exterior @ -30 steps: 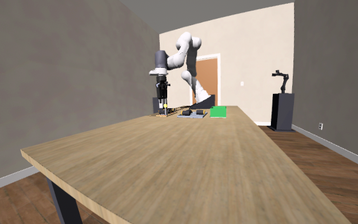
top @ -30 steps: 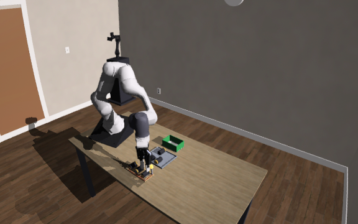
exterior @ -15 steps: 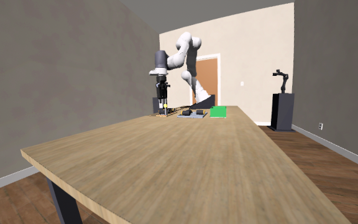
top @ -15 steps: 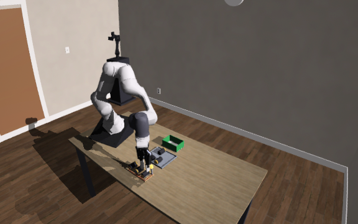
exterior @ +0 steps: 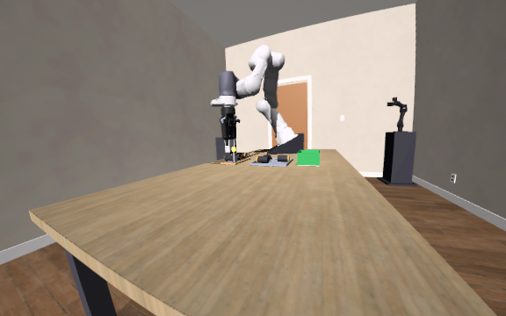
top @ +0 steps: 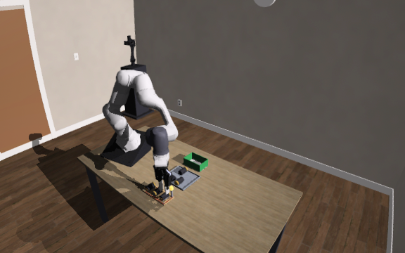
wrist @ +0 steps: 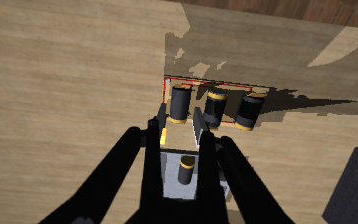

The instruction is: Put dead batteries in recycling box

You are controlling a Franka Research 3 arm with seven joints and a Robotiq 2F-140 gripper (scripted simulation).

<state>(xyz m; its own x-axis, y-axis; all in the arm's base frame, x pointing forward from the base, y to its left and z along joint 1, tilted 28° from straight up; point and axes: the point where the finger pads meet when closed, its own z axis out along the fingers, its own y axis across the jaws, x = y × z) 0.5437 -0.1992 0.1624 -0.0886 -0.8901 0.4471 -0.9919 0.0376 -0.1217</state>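
Now: the bulb 3 cm to the left of my hand, 3 cm ahead of it and 2 cm below it. Also, from my hand: green recycling box: 41 cm to the left, 8 cm below, 5 cm behind; then grey tray: 22 cm to the left, 9 cm below, 5 cm behind.
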